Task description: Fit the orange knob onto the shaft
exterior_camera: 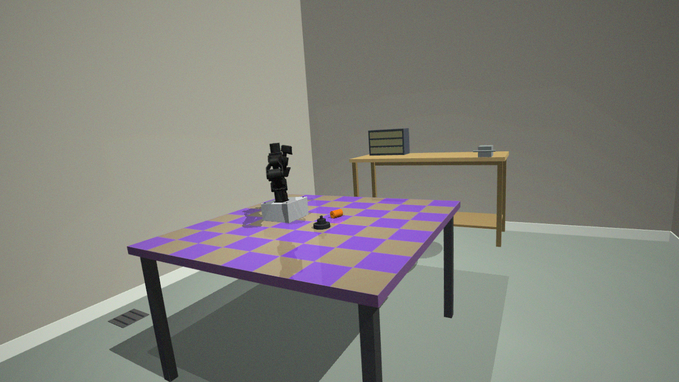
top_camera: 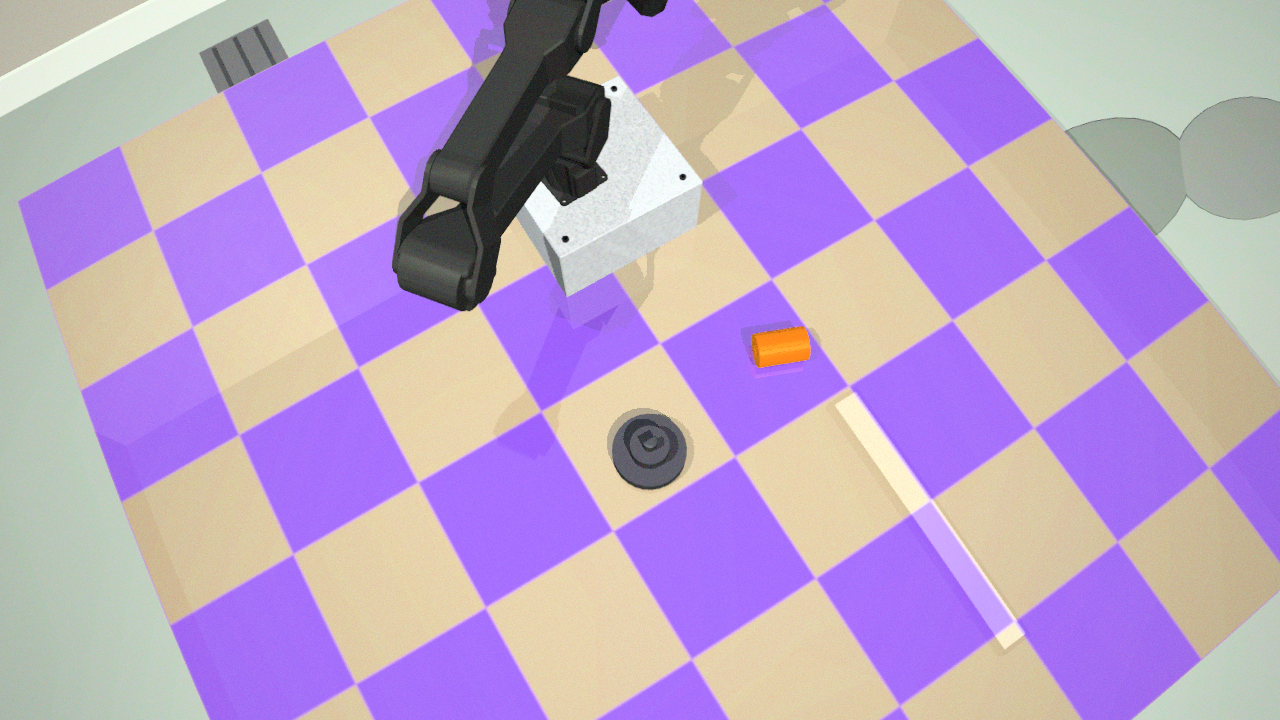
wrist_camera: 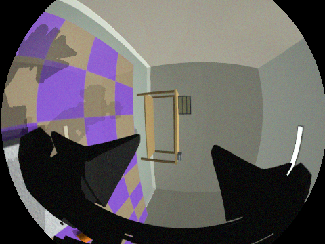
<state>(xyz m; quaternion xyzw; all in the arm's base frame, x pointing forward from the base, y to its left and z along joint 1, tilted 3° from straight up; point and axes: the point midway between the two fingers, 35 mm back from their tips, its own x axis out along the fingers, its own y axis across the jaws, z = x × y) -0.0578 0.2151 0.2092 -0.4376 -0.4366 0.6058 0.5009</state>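
Now: gripper tip 37 cm short of the orange knob, 16 cm to the left of it and 28 cm above it. The rest, counted from my gripper tip: D-shaped shaft (37 cm ahead, 36 cm to the right, 27 cm below).
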